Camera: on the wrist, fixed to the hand. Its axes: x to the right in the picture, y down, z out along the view.
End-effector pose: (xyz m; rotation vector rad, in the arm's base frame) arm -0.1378 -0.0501 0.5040 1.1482 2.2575 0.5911
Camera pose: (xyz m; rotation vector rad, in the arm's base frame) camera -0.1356 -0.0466 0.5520 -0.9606 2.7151 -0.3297
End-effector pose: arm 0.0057 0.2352 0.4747 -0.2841 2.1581 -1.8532
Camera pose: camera 0.0051 0.2760 0.4491 1.1546 -0.8096 1.5854
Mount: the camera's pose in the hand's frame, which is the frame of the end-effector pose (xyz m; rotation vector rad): -0.0107 0.0317 -0.0347 0.3612 0.3894 -1.6555
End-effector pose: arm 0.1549 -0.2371 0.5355 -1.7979 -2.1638 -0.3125
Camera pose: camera 0.1911 -0.2534 0.5628 0.5109 -2.5454 -0.4645
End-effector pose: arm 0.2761 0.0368 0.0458 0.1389 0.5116 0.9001
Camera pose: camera 0.2314 0.0449 0.0298 -0.1510 0.8996 -0.8101
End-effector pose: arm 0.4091 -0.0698 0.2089 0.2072 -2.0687 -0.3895
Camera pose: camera 0.4448 -0.0435 0.2277 2.0382 -1.1214 -0.8120
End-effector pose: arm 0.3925 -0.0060 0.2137 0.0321 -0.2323 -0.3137
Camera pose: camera 0.4002 0.0273 0.1797 0.6583 0.1909 -1.8875
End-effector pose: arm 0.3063 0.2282 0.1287 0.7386 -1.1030 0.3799
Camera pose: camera 0.3053 0.2758 0.1213 1.5450 0.1793 -0.6991
